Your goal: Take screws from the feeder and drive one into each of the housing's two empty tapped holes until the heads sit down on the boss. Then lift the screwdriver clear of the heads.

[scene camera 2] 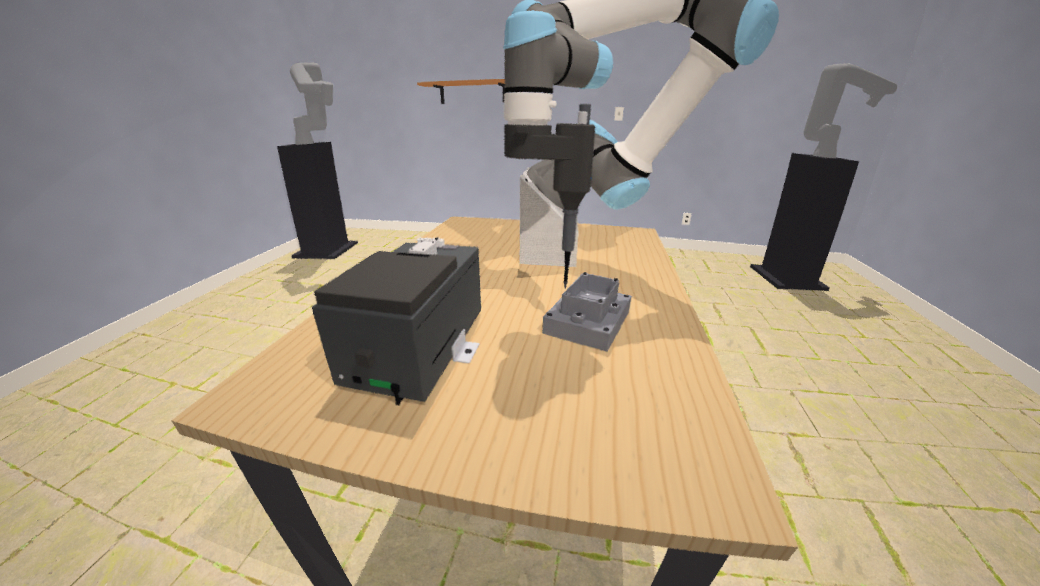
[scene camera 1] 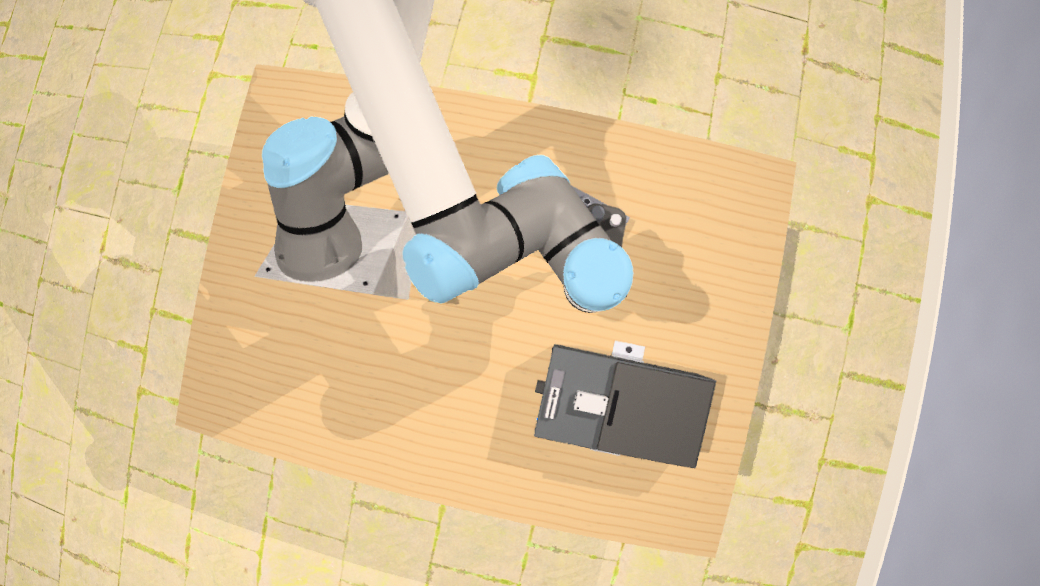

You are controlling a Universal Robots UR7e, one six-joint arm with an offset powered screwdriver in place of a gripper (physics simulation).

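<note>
The grey housing (scene camera 2: 584,331) sits on the table in scene camera 2, with a raised open box on its base and small dark spots at its corners and bosses. Which of these are empty holes or screw heads is too small to tell. In scene camera 1 the arm hides nearly all of it. My screwdriver (scene camera 2: 565,284) points straight down, its tip close to the left rear side of the raised box. Contact, and a screw on the tip, cannot be made out. The dark feeder (scene camera 1: 658,414) (scene camera 2: 371,342) stands apart from it, with a white plate (scene camera 1: 590,402) (scene camera 2: 426,245) on top.
The wooden table (scene camera 1: 407,465) (scene camera 2: 596,451) carries the arm's metal base (scene camera 1: 382,251) (scene camera 2: 540,236). A small white bracket (scene camera 1: 628,350) (scene camera 2: 466,351) sticks out from the feeder's side. Two dark pedestals (scene camera 2: 312,200) (scene camera 2: 807,218) with grey arms stand beyond the table.
</note>
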